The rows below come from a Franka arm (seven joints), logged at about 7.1 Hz.
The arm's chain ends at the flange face. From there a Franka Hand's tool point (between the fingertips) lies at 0.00 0.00 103.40 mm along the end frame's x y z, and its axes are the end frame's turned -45 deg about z.
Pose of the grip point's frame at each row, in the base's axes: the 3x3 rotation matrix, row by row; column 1 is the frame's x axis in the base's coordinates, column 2 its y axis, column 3 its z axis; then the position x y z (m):
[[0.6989 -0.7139 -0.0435], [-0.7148 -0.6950 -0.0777], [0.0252 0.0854 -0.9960]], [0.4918 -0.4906 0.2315]
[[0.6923 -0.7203 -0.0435], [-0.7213 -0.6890 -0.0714], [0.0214 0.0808 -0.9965]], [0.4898 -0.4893 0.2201]
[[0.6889 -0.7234 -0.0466], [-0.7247 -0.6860 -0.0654], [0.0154 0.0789 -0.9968]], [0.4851 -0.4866 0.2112]
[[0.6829 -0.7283 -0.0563], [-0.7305 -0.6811 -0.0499], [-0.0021 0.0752 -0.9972]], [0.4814 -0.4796 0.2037]
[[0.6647 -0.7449 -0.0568], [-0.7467 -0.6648 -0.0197], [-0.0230 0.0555 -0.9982]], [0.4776 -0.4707 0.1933]
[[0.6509 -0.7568 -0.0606], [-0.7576 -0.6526 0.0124], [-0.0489 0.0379 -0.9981]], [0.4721 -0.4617 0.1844]
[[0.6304 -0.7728 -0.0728], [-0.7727 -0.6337 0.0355], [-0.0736 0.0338 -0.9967]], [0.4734 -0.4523 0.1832]
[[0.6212 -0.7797 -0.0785], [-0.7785 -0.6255 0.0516], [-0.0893 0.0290 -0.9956]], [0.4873 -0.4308 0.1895]
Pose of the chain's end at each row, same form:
[[-0.0106 -0.9990 -0.0435], [-0.9969 0.0140 -0.0777], [0.0782 0.0426 -0.9960]], [0.4963 -0.4826 0.3345]
[[-0.0198 -0.9989 -0.0435], [-0.9972 0.0228 -0.0714], [0.0723 0.0420 -0.9965]], [0.4943 -0.4819 0.3231]
[[-0.0244 -0.9986 -0.0466], [-0.9975 0.0274 -0.0654], [0.0667 0.0449 -0.9968]], [0.4899 -0.4798 0.3143]
[[-0.0321 -0.9979 -0.0563], [-0.9982 0.0349 -0.0499], [0.0517 0.0547 -0.9972]], [0.4872 -0.4744 0.3068]
[[-0.0567 -0.9967 -0.0568], [-0.9981 0.0579 -0.0197], [0.0230 0.0555 -0.9982]], [0.4835 -0.4687 0.2965]
[[-0.0749 -0.9954 -0.0606], [-0.9972 0.0742 0.0124], [-0.0078 0.0614 -0.9981]], [0.4784 -0.4630 0.2876]
[[-0.1007 -0.9922 -0.0728], [-0.9945 0.0983 0.0355], [-0.0281 0.0759 -0.9967]], [0.4809 -0.4560 0.2863]
[[-0.1121 -0.9906 -0.0785], [-0.9928 0.1082 0.0516], [-0.0426 0.0837 -0.9956]], [0.4954 -0.4361 0.2924]

